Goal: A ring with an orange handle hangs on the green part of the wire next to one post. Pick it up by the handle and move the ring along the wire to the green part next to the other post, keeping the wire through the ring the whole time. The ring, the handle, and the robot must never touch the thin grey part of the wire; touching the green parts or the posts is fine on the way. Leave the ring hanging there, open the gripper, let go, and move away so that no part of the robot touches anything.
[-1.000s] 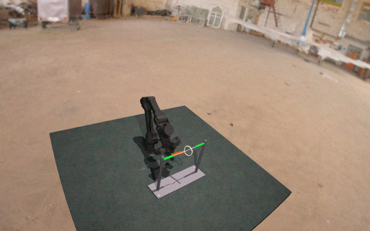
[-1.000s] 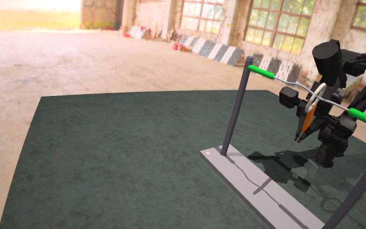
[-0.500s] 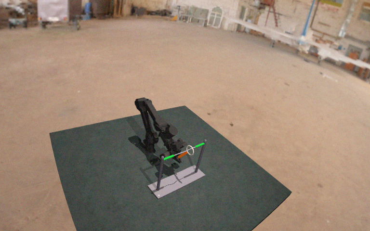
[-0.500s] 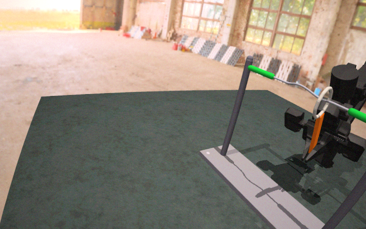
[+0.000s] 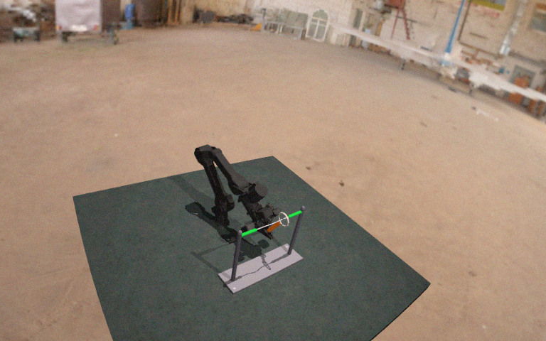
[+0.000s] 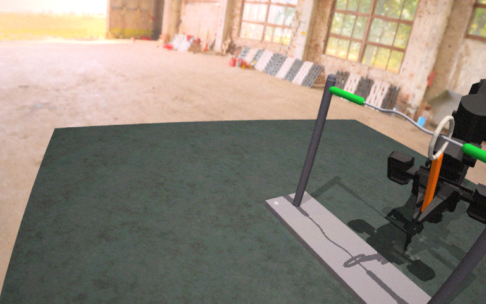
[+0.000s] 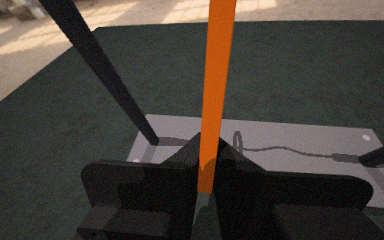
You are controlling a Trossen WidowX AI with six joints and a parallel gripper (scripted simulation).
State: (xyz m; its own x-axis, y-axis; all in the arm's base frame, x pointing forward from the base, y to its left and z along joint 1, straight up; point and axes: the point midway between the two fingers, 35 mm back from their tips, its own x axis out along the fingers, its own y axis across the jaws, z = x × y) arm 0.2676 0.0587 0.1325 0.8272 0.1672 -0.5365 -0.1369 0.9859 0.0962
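Right now my gripper tip is 10 cm below the ring with orange handle, 2 cm short of it and 1 cm to the left of it.
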